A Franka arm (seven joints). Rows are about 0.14 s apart.
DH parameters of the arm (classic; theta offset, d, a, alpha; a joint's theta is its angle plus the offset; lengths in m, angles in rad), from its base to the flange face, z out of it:
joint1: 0 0.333 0 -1.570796
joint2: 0 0 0 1.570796
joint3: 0 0.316 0.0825 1.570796
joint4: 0 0 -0.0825 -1.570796
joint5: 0 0.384 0 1.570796
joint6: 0 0 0.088 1.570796
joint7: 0 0.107 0 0
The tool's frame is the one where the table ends.
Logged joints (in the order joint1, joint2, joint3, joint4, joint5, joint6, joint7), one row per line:
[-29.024 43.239 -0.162 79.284 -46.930 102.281 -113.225]
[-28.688 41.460 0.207 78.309 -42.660 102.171 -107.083]
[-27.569 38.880 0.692 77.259 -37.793 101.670 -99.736]
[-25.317 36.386 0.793 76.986 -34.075 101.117 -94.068]
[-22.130 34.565 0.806 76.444 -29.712 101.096 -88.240]
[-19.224 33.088 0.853 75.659 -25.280 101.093 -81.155]
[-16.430 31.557 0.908 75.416 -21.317 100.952 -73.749]
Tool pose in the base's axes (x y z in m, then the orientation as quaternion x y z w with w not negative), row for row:
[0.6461 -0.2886 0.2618 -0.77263 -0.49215 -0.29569 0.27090]
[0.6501 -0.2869 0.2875 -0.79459 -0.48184 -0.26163 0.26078]
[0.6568 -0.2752 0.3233 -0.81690 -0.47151 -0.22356 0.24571]
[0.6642 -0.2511 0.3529 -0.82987 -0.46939 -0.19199 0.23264]
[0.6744 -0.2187 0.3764 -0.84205 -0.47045 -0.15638 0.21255]
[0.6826 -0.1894 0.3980 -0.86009 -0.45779 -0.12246 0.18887]
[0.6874 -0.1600 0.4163 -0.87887 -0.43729 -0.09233 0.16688]
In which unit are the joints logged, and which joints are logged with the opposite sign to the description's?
The joints are logged in degrees. Opposite sign: joint4, joint5.
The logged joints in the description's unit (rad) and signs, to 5 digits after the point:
[-0.50656 0.75466 -0.00283 -1.38377 0.81908 1.78514 -1.97615]
[-0.50070 0.72361 0.00361 -1.36675 0.74456 1.78322 -1.86895]
[-0.48117 0.67858 0.01208 -1.34842 0.65961 1.77448 -1.74072]
[-0.44187 0.63506 0.01384 -1.34366 0.59472 1.76482 -1.64180]
[-0.38624 0.60327 0.01407 -1.33420 0.51857 1.76446 -1.54008]
[-0.33552 0.57749 0.01489 -1.32050 0.44122 1.76441 -1.41642]
[-0.28676 0.55077 0.01585 -1.31626 0.37205 1.76194 -1.28716]

